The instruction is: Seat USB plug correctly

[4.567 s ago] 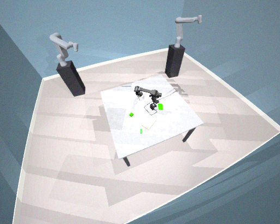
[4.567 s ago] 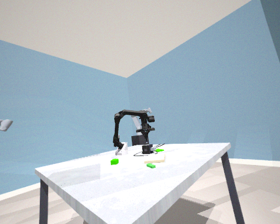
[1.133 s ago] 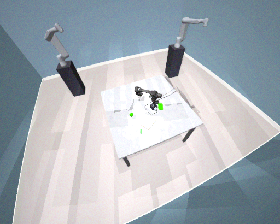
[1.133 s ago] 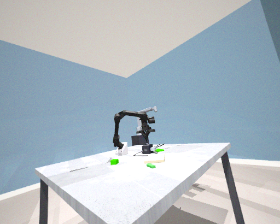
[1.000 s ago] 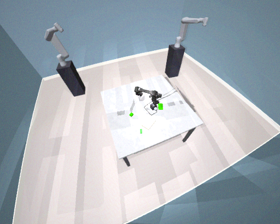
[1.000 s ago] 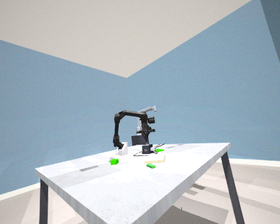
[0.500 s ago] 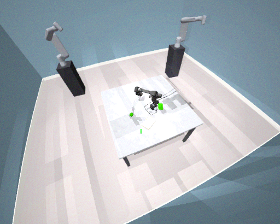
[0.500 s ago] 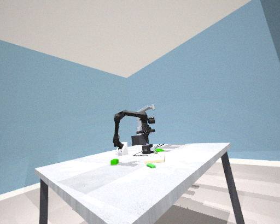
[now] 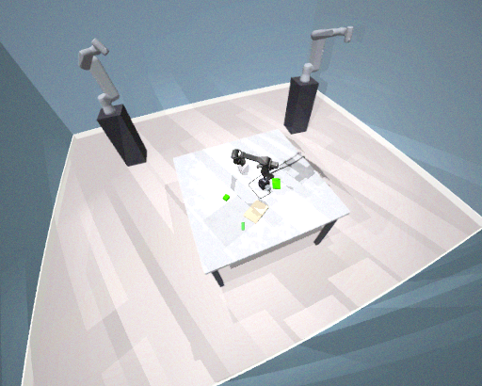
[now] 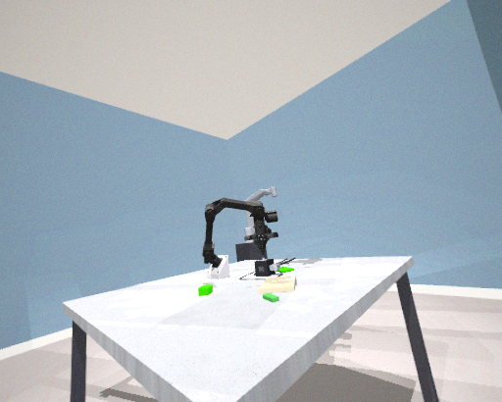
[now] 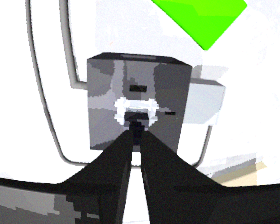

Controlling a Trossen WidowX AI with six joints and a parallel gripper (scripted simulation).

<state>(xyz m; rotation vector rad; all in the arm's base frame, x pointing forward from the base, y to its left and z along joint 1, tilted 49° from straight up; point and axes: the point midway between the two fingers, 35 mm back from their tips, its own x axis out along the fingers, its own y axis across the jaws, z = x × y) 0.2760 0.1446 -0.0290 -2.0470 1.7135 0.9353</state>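
The dark USB plug is 10 mm below my gripper tip. Round my gripper tip: white USB socket 50 mm below; then flat green block 10 mm ahead, 120 mm to the left, 110 mm below; then tan board 250 mm ahead, 160 mm to the right, 110 mm below.
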